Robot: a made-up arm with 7 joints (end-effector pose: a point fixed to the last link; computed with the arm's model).
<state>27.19 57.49 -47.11 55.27 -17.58 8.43 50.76</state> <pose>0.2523 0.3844 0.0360 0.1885 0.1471 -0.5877 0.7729</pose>
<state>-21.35 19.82 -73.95 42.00 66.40 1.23 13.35</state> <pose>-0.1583 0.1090 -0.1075 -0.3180 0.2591 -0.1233 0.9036</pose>
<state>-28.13 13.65 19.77 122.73 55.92 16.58 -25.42</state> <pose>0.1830 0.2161 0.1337 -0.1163 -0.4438 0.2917 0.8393</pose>
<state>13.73 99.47 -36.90 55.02 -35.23 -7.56 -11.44</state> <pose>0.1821 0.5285 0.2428 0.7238 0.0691 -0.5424 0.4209</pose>
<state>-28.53 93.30 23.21 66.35 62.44 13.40 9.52</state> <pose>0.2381 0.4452 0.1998 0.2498 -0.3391 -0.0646 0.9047</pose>
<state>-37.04 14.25 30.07 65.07 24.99 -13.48 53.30</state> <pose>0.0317 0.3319 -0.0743 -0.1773 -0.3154 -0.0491 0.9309</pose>
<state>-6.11 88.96 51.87 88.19 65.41 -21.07 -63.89</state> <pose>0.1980 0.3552 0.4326 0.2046 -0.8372 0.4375 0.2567</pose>
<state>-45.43 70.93 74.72 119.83 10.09 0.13 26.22</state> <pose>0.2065 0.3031 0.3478 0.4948 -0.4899 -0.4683 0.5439</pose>
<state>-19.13 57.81 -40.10 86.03 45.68 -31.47 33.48</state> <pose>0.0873 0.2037 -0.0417 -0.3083 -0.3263 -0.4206 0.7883</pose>
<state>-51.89 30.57 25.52 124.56 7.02 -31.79 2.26</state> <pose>0.1483 0.2520 0.1231 0.1645 -0.6596 -0.2827 0.6768</pose>
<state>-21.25 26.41 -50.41 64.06 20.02 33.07 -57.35</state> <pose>-0.0373 0.1579 -0.0925 0.4091 0.0898 -0.2695 0.8671</pose>
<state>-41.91 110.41 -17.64 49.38 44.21 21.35 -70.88</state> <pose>0.1167 0.5262 0.1928 0.9325 -0.0334 -0.0873 0.3488</pose>
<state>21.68 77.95 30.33 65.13 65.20 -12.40 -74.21</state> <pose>0.1907 0.4619 0.3762 0.2242 -0.6038 0.7238 0.2475</pose>
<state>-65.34 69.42 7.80 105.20 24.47 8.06 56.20</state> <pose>0.0446 0.2751 -0.0001 -0.2920 0.1015 -0.5541 0.7729</pose>
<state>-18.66 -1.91 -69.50 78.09 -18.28 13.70 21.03</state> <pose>-0.0162 -0.0768 0.0073 -0.3194 -0.1681 -0.6805 0.6376</pose>
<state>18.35 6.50 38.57 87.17 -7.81 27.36 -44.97</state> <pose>0.2425 0.3591 0.1455 0.3840 -0.3225 0.5181 0.6929</pose>
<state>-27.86 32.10 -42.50 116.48 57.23 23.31 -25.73</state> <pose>0.0328 0.0381 0.0602 -0.2978 -0.0349 -0.1125 0.9473</pose>
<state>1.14 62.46 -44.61 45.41 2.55 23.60 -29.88</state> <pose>0.0977 0.4510 -0.0046 0.6457 0.0950 -0.2860 0.7016</pose>
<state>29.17 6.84 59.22 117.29 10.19 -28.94 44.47</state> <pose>0.1410 0.3799 0.3433 0.4011 -0.8641 -0.0701 0.2958</pose>
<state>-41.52 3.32 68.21 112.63 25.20 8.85 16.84</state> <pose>0.0444 0.4163 0.1284 0.2597 -0.4358 0.2037 0.8373</pose>
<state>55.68 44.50 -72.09 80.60 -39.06 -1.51 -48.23</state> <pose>0.3222 0.1620 0.1682 0.5366 -0.7126 -0.3925 0.2242</pose>
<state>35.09 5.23 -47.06 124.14 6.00 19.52 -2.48</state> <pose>0.1596 -0.0145 0.3031 -0.1504 -0.7577 -0.4095 0.4854</pose>
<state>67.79 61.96 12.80 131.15 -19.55 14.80 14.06</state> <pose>0.0583 0.2188 0.5053 0.6893 -0.7137 -0.0613 0.1084</pose>
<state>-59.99 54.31 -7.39 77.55 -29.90 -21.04 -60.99</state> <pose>-0.0249 0.3489 -0.0241 0.4506 -0.3663 -0.4313 0.6904</pose>
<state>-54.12 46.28 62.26 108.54 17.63 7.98 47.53</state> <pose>0.1538 0.4021 0.1866 0.1819 -0.2887 -0.3626 0.8672</pose>
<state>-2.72 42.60 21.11 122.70 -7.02 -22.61 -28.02</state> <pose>0.2194 0.2552 0.2934 0.3902 -0.8603 -0.0779 0.3187</pose>
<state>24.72 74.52 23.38 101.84 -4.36 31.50 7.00</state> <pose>0.2063 0.3597 0.4172 0.6278 -0.5098 -0.0396 0.5869</pose>
